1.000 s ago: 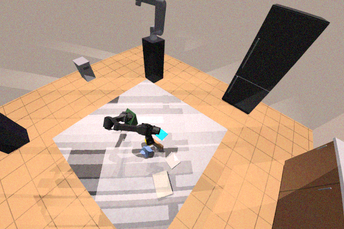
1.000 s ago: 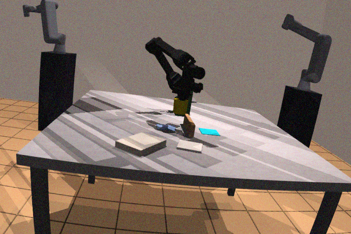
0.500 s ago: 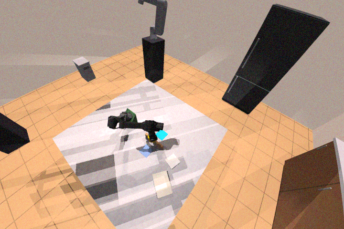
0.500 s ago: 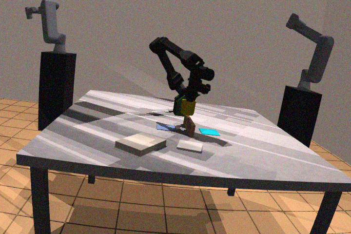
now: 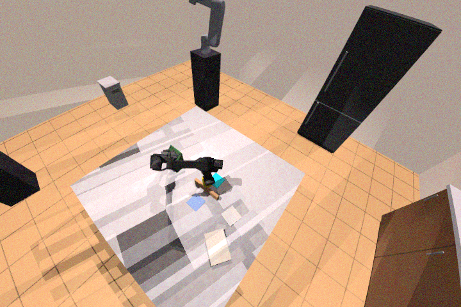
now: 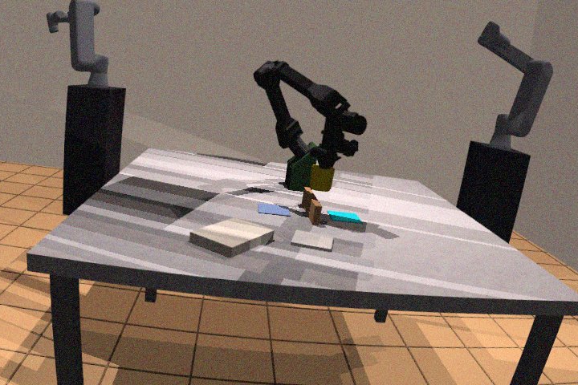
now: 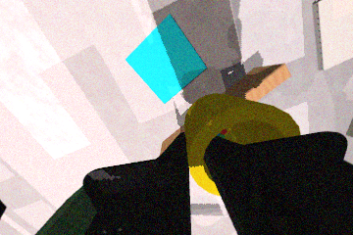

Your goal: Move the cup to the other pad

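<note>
Right now the cyan pad is 2 cm ahead of my gripper tip, 8 cm to the left of it and 12 cm below it. Also, from my gripper tip: wooden bar 3 cm ahead, 3 cm to the right, 9 cm below; then small white tile 29 cm ahead, 3 cm to the right, 11 cm below; then yellow cup 2 cm ahead, 1 cm to the right.
</note>
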